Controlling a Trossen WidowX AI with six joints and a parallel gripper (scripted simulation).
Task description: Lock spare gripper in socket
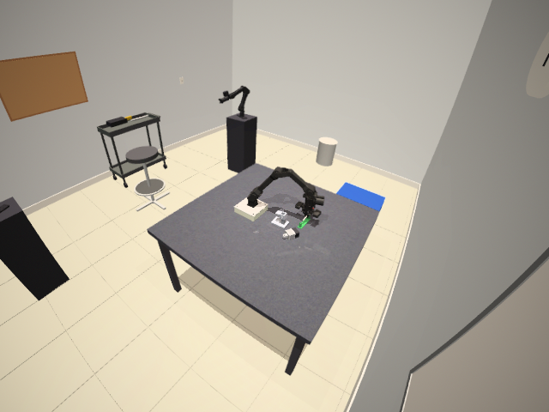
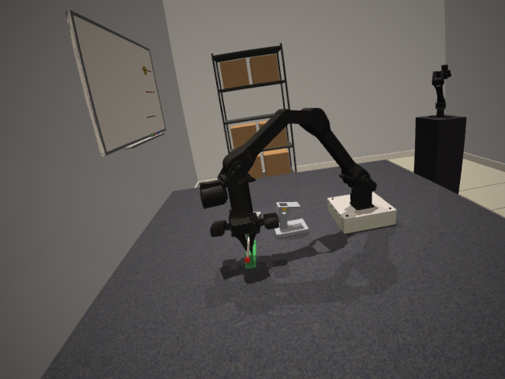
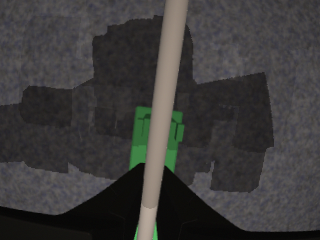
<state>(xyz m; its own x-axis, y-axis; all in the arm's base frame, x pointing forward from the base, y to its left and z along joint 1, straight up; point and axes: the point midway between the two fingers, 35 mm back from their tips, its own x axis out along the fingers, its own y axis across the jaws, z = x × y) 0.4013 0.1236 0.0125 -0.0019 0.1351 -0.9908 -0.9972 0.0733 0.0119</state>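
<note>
My gripper tip is 4 cm to the left of the green cradle and 1 cm above it. From my gripper tip the other things lie so: spare gripper: 22 cm to the right, 2 cm behind, 1 cm below; grey mount: 14 cm to the right, 14 cm behind, 2 cm above.
</note>
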